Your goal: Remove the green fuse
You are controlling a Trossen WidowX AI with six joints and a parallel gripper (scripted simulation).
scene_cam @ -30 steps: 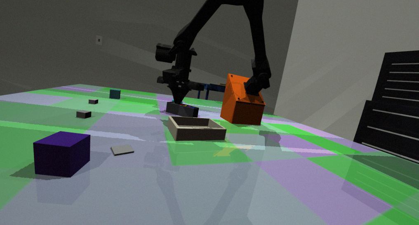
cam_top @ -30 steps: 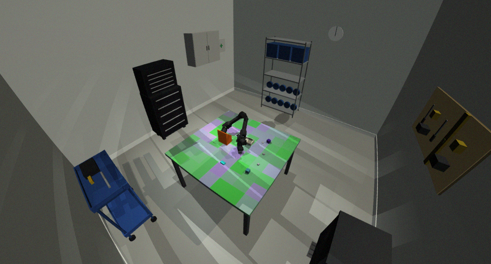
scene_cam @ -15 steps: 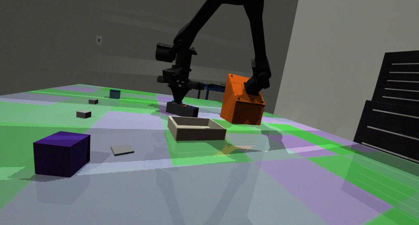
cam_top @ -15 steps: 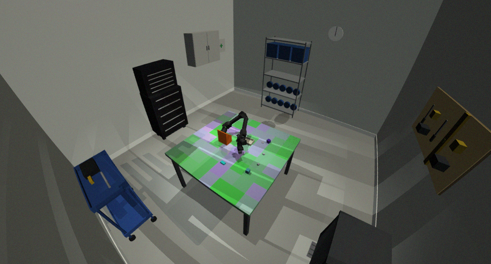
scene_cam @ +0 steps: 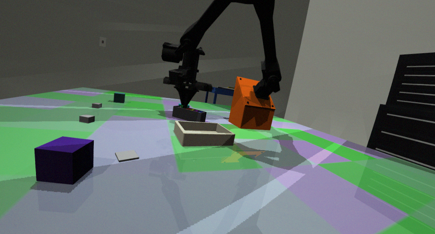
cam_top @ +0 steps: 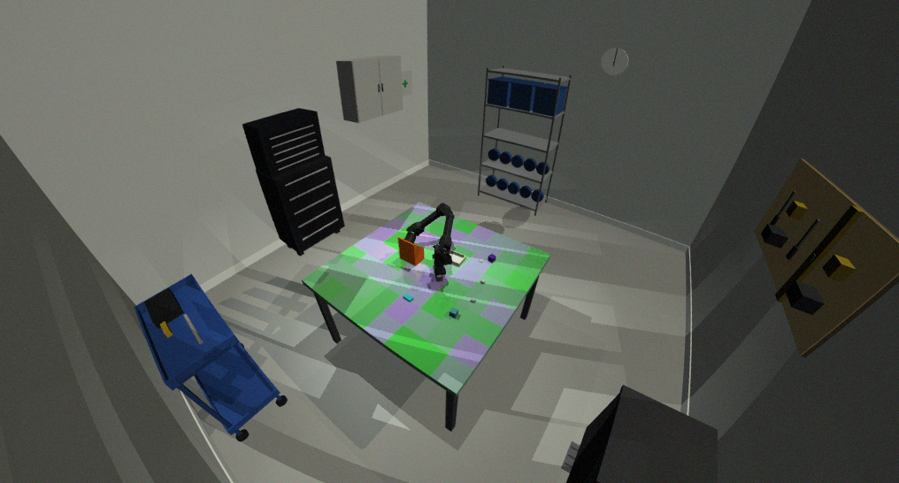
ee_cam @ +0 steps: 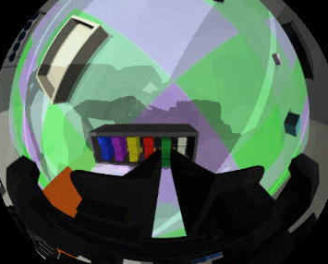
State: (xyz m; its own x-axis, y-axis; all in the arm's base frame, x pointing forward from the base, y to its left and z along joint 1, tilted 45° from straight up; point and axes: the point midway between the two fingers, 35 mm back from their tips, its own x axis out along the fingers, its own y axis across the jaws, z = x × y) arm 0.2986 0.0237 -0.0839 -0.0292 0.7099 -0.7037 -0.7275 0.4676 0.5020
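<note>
Now: gripper tip 22 cm to the right of the beige tray, 4 cm above it and 2 cm past it. Round my gripper tip: flat grey tile 32 cm to the left, 14 cm ahead, 4 cm below; then green fuse 1 cm below; then teal cube 26 cm ahead, 20 cm to the right, 2 cm below.
</note>
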